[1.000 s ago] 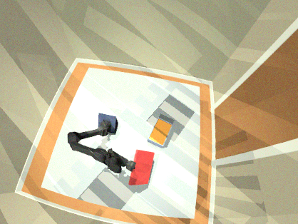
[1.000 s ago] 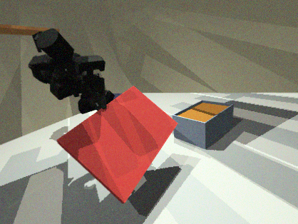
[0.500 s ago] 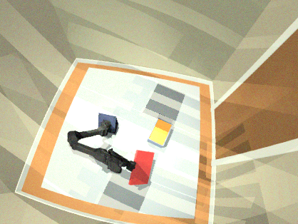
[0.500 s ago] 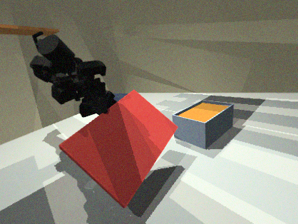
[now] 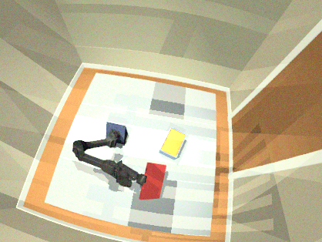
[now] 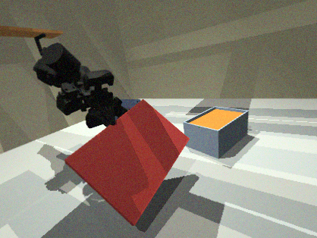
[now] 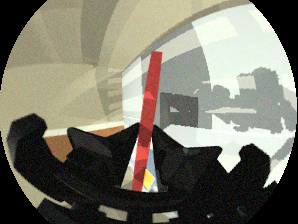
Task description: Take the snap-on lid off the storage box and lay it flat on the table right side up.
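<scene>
Right now the red lid is 6 cm ahead of my gripper tip, 5 cm below it and 1 cm to the left of it. Round my gripper tip: storage box 34 cm to the left, 15 cm ahead, 13 cm below.
</scene>
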